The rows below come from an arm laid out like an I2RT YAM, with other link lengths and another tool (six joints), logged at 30 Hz.
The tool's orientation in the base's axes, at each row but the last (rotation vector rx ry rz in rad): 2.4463 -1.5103 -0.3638; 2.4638 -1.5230 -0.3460; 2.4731 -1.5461 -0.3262; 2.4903 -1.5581 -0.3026; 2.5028 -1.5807 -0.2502; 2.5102 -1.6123 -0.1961; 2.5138 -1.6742 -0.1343; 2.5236 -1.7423 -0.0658; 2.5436 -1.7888 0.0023; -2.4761 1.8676 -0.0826; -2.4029 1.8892 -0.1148; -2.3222 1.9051 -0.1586; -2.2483 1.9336 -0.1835
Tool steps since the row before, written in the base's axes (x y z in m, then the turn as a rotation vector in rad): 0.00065 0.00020 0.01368 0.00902 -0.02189 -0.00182; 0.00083 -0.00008 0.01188 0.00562 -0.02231 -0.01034; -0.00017 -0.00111 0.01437 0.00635 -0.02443 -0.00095; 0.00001 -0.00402 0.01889 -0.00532 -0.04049 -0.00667; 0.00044 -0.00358 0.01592 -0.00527 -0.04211 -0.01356; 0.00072 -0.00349 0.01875 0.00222 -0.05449 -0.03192; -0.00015 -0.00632 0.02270 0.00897 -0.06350 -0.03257; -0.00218 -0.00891 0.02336 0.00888 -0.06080 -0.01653; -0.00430 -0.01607 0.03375 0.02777 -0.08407 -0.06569; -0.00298 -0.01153 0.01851 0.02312 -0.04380 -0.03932; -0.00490 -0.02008 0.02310 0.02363 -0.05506 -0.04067; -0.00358 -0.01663 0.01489 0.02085 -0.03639 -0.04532; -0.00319 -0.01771 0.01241 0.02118 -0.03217 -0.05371
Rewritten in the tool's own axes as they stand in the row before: -0.00103 0.00392 -0.01308 0.02370 0.00138 0.00033; -0.00054 0.00302 -0.01151 0.02330 0.00179 0.00949; -0.00018 0.00477 -0.01360 0.02480 0.00479 0.00044; 0.00226 0.00673 -0.01796 0.03470 0.02025 0.00991; 0.00262 0.00483 -0.01537 0.03653 0.01929 0.01668; 0.00295 0.00449 -0.01831 0.05141 0.01408 0.03394; 0.00559 0.00589 -0.02212 0.06233 0.01127 0.03409; 0.00772 0.00717 -0.02278 0.05988 0.01177 0.01801; 0.01433 0.01033 -0.03322 0.08720 0.00061 0.06745; 0.01062 0.00486 -0.01866 0.04771 -0.00766 0.04080; 0.01854 0.00688 -0.02387 0.05876 -0.00536 0.04199; 0.01556 0.00414 -0.01587 0.03992 -0.00548 0.04679; 0.01680 0.00306 -0.01365 0.03595 -0.00466 0.05527
